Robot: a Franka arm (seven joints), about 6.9 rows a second.
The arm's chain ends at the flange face. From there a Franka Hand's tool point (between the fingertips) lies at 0.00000 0.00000 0.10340 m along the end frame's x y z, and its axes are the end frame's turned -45 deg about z.
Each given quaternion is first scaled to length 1.
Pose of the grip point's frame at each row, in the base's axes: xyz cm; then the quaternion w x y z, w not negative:
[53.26 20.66 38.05 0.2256 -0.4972 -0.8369 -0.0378]
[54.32 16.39 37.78 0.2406 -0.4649 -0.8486 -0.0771]
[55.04 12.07 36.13 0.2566 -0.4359 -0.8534 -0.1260]
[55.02 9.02 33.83 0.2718 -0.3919 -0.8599 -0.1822]
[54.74 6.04 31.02 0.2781 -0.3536 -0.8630 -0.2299]
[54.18 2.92 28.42 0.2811 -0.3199 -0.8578 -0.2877]
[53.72 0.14 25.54 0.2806 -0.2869 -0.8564 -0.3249]
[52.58 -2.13 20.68 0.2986 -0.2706 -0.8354 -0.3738]
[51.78 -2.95 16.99 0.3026 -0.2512 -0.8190 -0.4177]
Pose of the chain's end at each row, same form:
[56.78 17.69 47.31 0.2229 -0.7796 -0.5829 0.0514]
[57.80 12.72 46.80 0.2518 -0.7542 -0.6061 0.0208]
[58.43 7.53 44.78 0.2853 -0.7293 -0.6216 -0.0182]
[58.38 3.58 41.96 0.3208 -0.6911 -0.6444 -0.0643]
[58.02 -0.10 38.67 0.3449 -0.6569 -0.6620 -0.1060]
[57.26 -4.04 35.41 0.3698 -0.6238 -0.6701 -0.1582]
[56.76 -7.28 32.07 0.3836 -0.5928 -0.6814 -0.1928]
[55.65 -10.26 26.29 0.4189 -0.5697 -0.6683 -0.2311]
[54.74 -11.60 21.83 0.4394 -0.5455 -0.6606 -0.2701]

